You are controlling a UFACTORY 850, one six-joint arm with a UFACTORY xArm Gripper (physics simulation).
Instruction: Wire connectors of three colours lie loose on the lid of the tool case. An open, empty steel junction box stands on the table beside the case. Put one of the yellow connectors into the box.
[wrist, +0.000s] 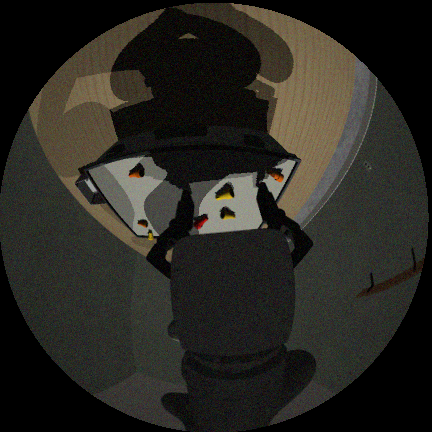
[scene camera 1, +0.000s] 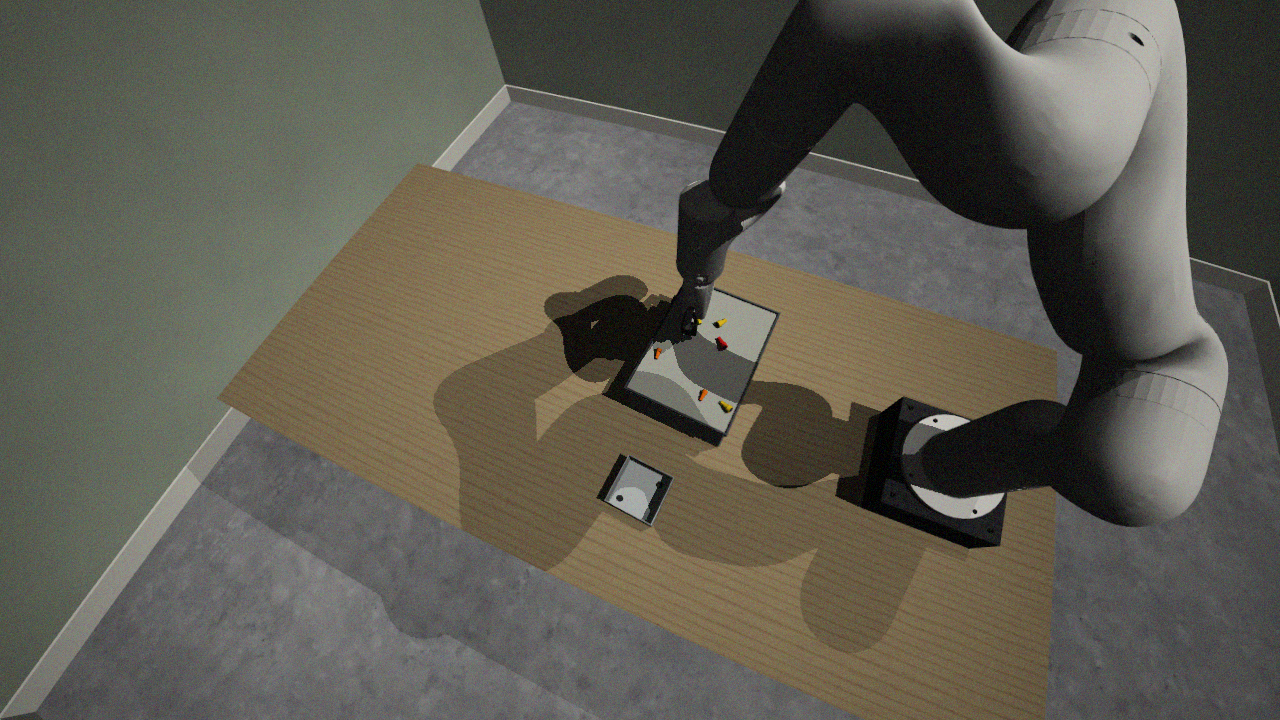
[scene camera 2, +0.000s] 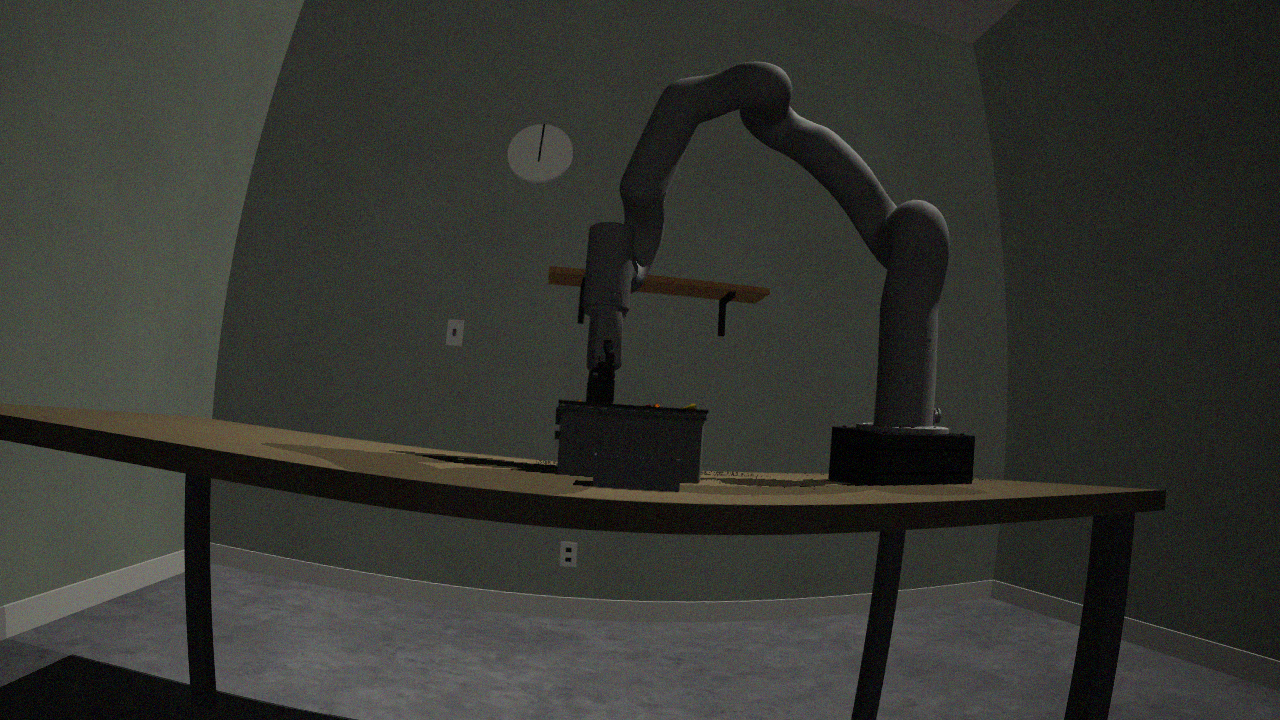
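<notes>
The tool case (scene camera 1: 756, 333) (scene camera 2: 572, 440) (wrist: 117, 197) bears the loose connectors on its pale lid. A yellow connector (scene camera 1: 699, 321) (wrist: 225, 196) lies between my fingertips in the wrist view, untouched. A second yellow connector (scene camera 1: 720, 322) (wrist: 228, 216) lies close by, and a third yellow connector (scene camera 1: 725, 406) (wrist: 150, 235) lies near a lid corner. My gripper (scene camera 1: 689, 325) (scene camera 2: 600, 399) (wrist: 224, 192) is open and empty, pointing down low over the lid; its exact height is hard to tell. The open junction box (scene camera 1: 637, 483) (scene camera 2: 637, 470) (wrist: 89, 188) stands beside the case, empty.
A red connector (scene camera 1: 721, 342) (wrist: 201, 221) lies near the two close yellow ones. Orange connectors (scene camera 1: 657, 353) (scene camera 1: 702, 394) (wrist: 136, 174) (wrist: 142, 223) (wrist: 277, 176) lie elsewhere on the lid. The black arm base (scene camera 2: 901, 456) stands on the table (scene camera 1: 375, 268). A wall shelf (scene camera 2: 689, 287) hangs behind.
</notes>
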